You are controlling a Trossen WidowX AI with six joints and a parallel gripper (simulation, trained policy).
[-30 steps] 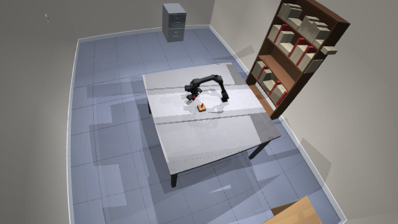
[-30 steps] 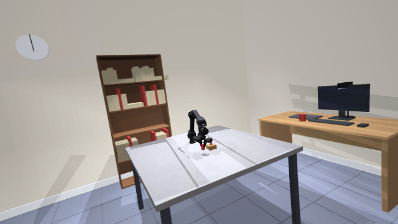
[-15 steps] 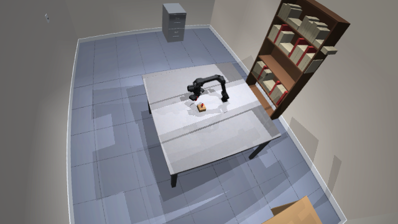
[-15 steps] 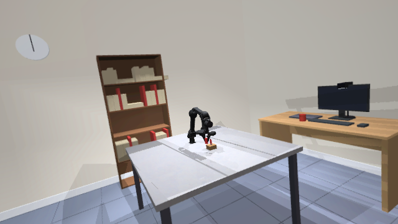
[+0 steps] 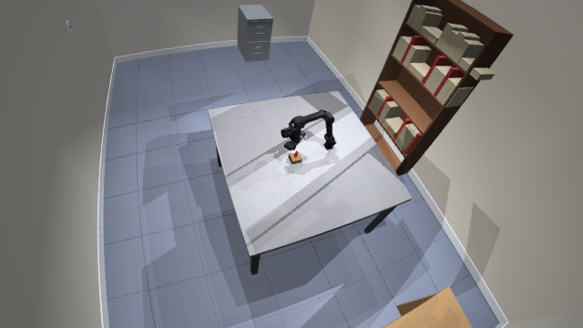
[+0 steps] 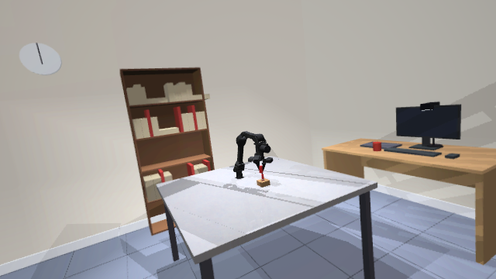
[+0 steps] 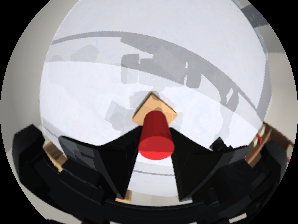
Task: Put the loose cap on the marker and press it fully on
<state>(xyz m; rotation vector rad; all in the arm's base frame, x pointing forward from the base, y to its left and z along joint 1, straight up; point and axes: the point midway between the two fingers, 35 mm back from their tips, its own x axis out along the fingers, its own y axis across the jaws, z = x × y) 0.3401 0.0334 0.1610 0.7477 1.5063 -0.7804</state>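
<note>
Now: gripper tip 110 mm above the wooden holder block, 20 mm to the right of it and 20 mm past it. From my gripper tip the other things lie so: red cap 10 mm above.
</note>
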